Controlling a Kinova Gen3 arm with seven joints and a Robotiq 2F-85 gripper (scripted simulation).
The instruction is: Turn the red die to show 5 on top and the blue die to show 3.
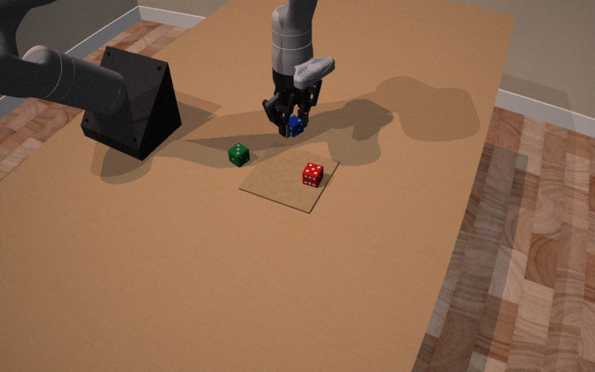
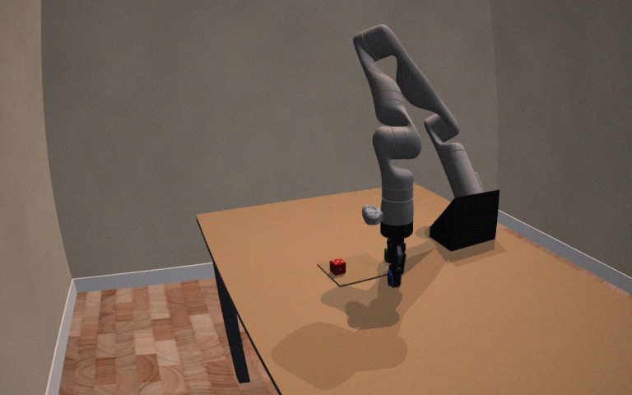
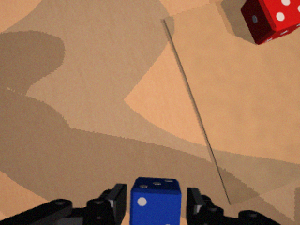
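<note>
My hand is right at the blue die. The rest, counted from my hand: thin tan mat: 110 mm to the right, 70 mm ahead, 20 mm below; then red die: 110 mm ahead, 100 mm to the right; then green die: 130 mm to the right, 40 mm behind.
</note>
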